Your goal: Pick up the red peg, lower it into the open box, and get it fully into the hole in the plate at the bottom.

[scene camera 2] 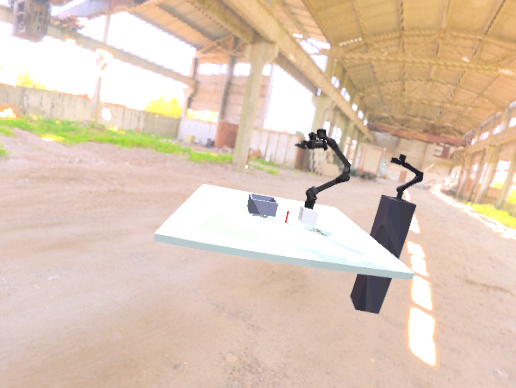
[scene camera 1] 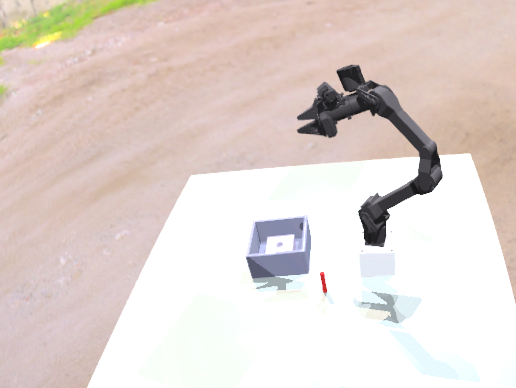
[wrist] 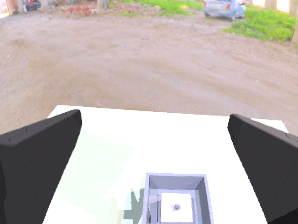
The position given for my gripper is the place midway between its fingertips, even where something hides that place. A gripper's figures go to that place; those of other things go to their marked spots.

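As I see it, my gripper (scene camera 1: 297, 124) is 1.33 m from the lens. There is also a grey box (scene camera 1: 295, 262), and the box is 1.56 m from the lens, so my gripper is nearer to the lens than the grey box.
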